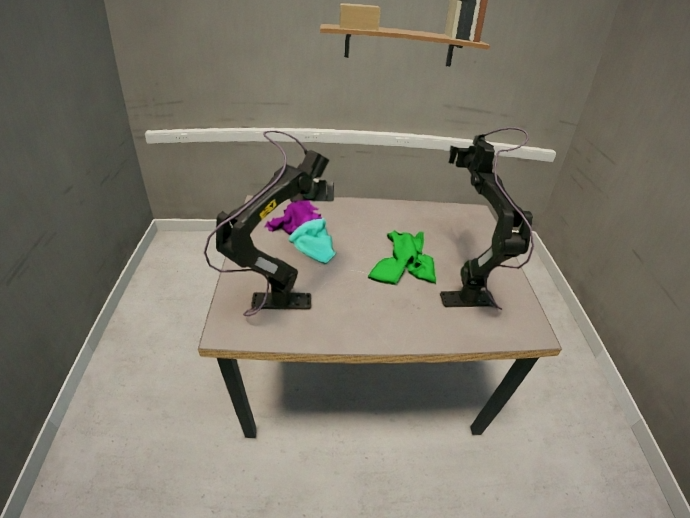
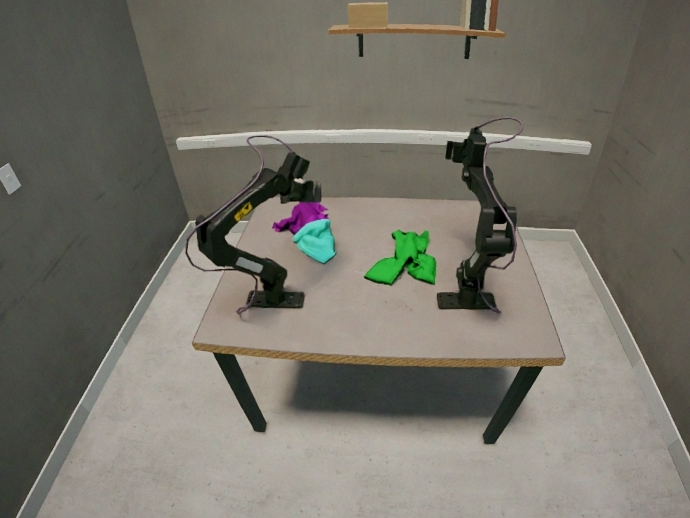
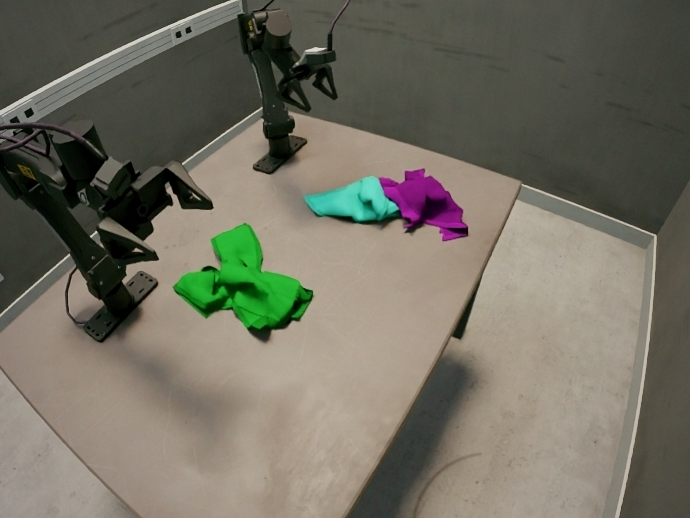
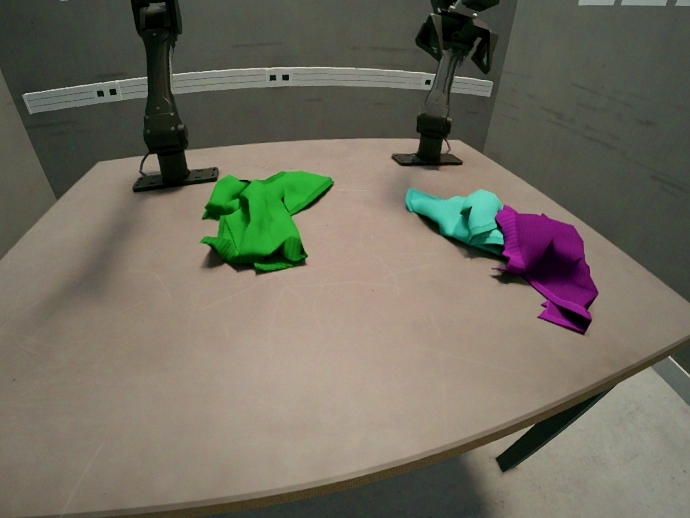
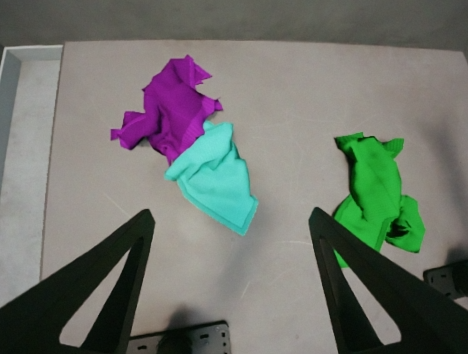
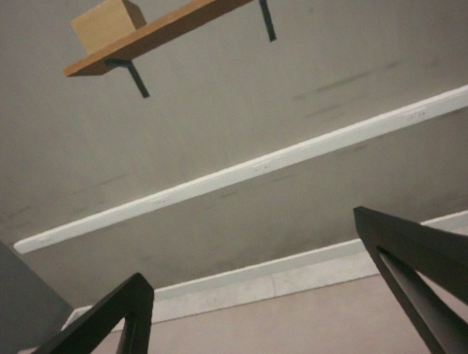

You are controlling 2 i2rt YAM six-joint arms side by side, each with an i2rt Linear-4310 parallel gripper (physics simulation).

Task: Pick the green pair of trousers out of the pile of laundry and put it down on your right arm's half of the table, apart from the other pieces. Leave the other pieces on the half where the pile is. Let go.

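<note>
The green trousers (image 1: 406, 250) (image 2: 411, 245) (image 3: 261, 292) (image 4: 259, 223) (image 5: 375, 175) lie crumpled on the right arm's half of the table (image 1: 378, 356), apart from the other pieces. A turquoise piece (image 1: 314, 239) (image 3: 356, 200) (image 4: 473, 217) (image 5: 217, 175) lies on the left arm's half, touching a purple piece (image 1: 298, 214) (image 3: 426, 200) (image 4: 548, 245) (image 5: 175, 107). My left gripper (image 3: 322, 103) (image 4: 463, 64) (image 5: 231, 214) is open and empty, high above the table on its own half. My right gripper (image 3: 184, 233) (image 6: 242, 253) is open and empty, raised above the table.
The left arm's base plate (image 1: 300, 301) (image 4: 426, 160) and the right arm's base plate (image 1: 454, 299) (image 4: 200, 176) are fixed to the table. A wall shelf (image 1: 406, 35) (image 6: 165, 35) with a box (image 1: 359, 16) (image 6: 105, 25) hangs on the wall beyond the table.
</note>
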